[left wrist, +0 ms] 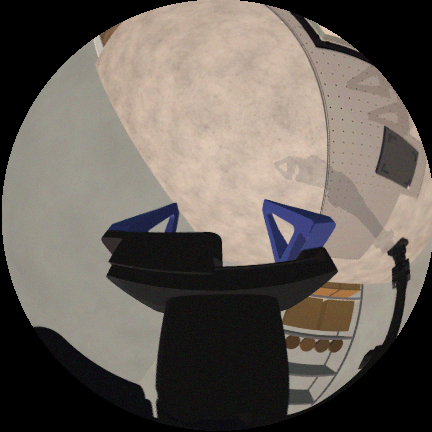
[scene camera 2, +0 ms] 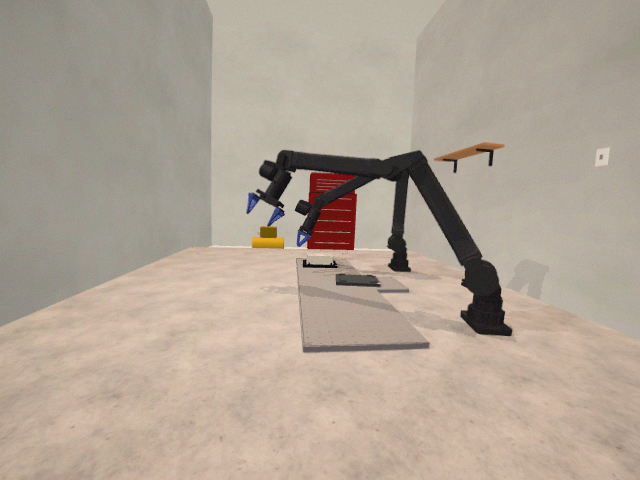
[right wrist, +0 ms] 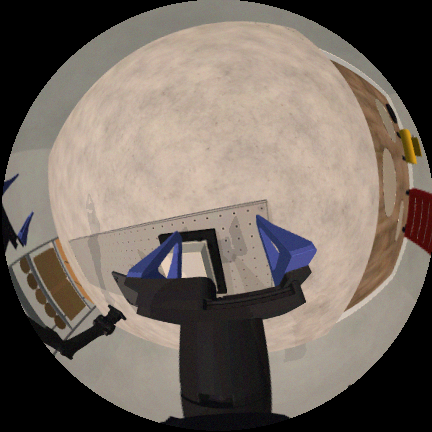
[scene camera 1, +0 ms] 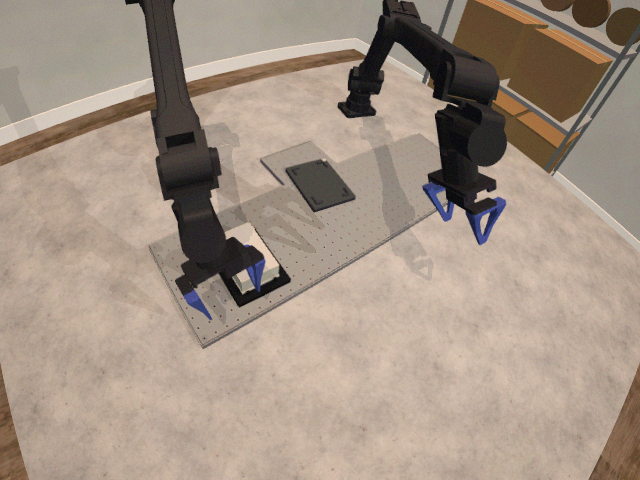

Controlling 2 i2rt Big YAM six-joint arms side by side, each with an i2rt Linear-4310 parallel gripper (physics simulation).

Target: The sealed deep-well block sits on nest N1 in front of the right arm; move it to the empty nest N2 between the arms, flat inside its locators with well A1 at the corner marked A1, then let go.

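Frame: origin at the left arm's base, x ahead, y left, z up, level; metres.
Seen in the pictures: left gripper, fingertip midpoint: [left wrist: 219,205] [scene camera 2: 257,220] [scene camera 1: 464,231]; right gripper, fingertip midpoint: [scene camera 2: 297,245] [right wrist: 215,226] [scene camera 1: 234,304]; left arm's base, link origin: [scene camera 2: 483,324] [right wrist: 117,311] [scene camera 1: 356,110]; right arm's base, link origin: [scene camera 2: 399,268].
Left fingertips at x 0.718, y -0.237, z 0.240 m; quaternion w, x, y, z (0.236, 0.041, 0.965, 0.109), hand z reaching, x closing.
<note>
Pixels of each thing's top centre, then the offset from my left fingertips to it. Level surfaces: height alone.
- pale sealed block, top centre: [scene camera 1: 245,250] [right wrist: 186,281] [scene camera 2: 319,254] dz -0.173, dx -0.201, dy -0.317 m
- black nest N1, top centre: [scene camera 1: 245,259] [right wrist: 191,270] [scene camera 2: 319,260] dz -0.205, dx -0.201, dy -0.317 m
- dark nest N2, top centre: [scene camera 1: 320,180] [scene camera 2: 357,277] [right wrist: 129,294] dz -0.209, dx -0.380, dy -0.066 m
- small light mark, top centre: [scene camera 1: 323,159] dz -0.215, dx -0.460, dy -0.017 m
- grey perforated board, surface height: dz -0.227 m
- smaller grey plate, surface height: dz -0.226 m
The pale sealed block [scene camera 1: 252,235] [scene camera 2: 320,259] [left wrist: 327,32] [right wrist: 194,265] sits on the black nest N1 [scene camera 1: 248,298] [scene camera 2: 310,265] [right wrist: 200,234]. The dark nest N2 [scene camera 1: 320,183] [scene camera 2: 357,280] [left wrist: 397,157] is empty, with raised corner locators and a small light mark [scene camera 1: 324,160] at one far corner. My right gripper [scene camera 1: 234,304] [right wrist: 215,226] is open above N1, off-centre: one finger overlaps the block in the right wrist view, the other stands over the board beyond N1's side. My left gripper [scene camera 1: 464,231] [scene camera 2: 258,219] [left wrist: 219,205] is open and empty, high up, away from both nests.
Both nests are on the grey perforated board [scene camera 1: 361,227] [scene camera 2: 356,325] on the floor. A smaller grey plate [scene camera 1: 276,155] adjoins it beside N2. A shelf with brown boxes [scene camera 1: 558,72] stands at the back right. A red cabinet [scene camera 2: 338,222] stands at the far wall.
</note>
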